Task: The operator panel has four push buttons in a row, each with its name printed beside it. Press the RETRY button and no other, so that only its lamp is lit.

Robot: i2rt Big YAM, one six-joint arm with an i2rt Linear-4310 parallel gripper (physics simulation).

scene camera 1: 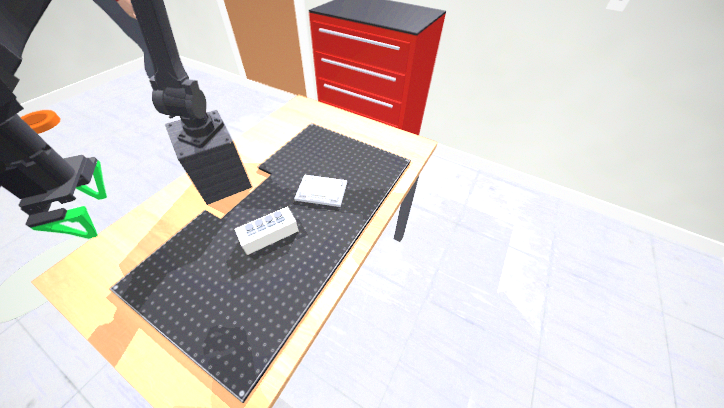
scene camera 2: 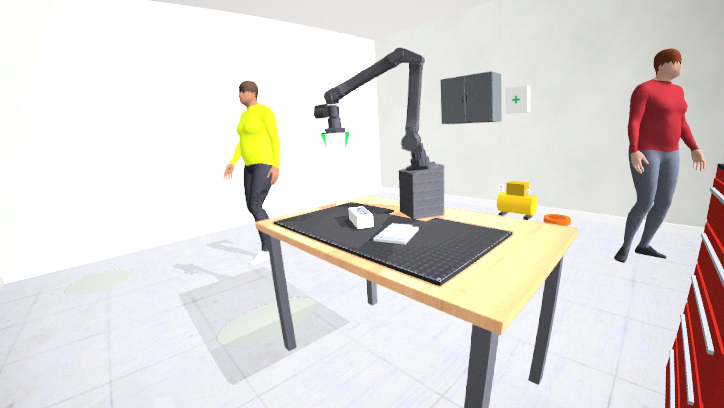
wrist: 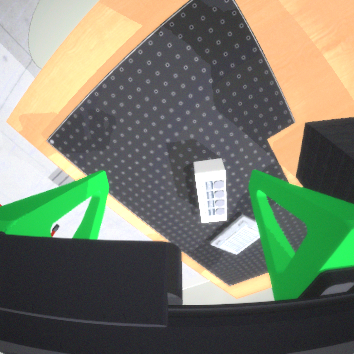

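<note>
The operator panel is a white box on the black perforated board. Its four pale buttons stand in a row on its top face, with small print beside them. The print is too small to read, so I cannot tell which button is RETRY, and no lit lamp can be made out. My gripper has green fingers, is wide open and empty, and hangs high above the table, well away from the panel.
A flat white plate-like box lies beside the panel on the black board. The arm's dark base block stands at the board's notch. Two people stand beyond the table.
</note>
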